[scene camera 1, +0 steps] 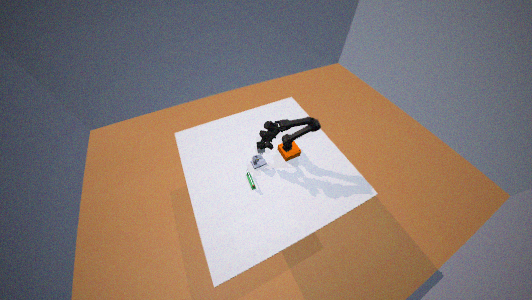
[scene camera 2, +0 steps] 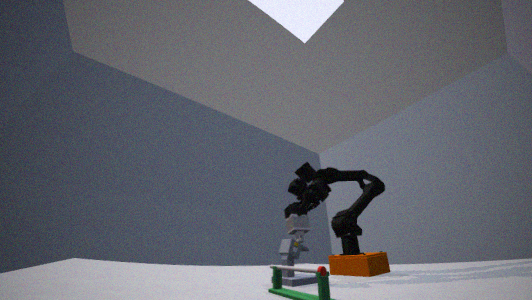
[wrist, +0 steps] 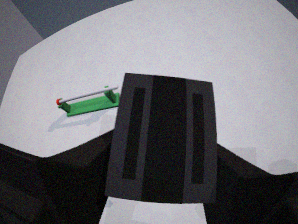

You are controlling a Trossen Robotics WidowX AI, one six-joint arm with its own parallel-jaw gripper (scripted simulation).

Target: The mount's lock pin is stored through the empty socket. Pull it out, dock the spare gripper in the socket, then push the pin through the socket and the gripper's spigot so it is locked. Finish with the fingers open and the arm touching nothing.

Labels:
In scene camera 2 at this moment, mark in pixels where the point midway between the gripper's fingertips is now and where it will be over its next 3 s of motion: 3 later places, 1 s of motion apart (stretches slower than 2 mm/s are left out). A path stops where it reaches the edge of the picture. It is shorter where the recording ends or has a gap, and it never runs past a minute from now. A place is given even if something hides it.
My gripper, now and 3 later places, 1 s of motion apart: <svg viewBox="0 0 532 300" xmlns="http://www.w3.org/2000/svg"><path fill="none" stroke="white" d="M294 218L298 206L295 215L292 226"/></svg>

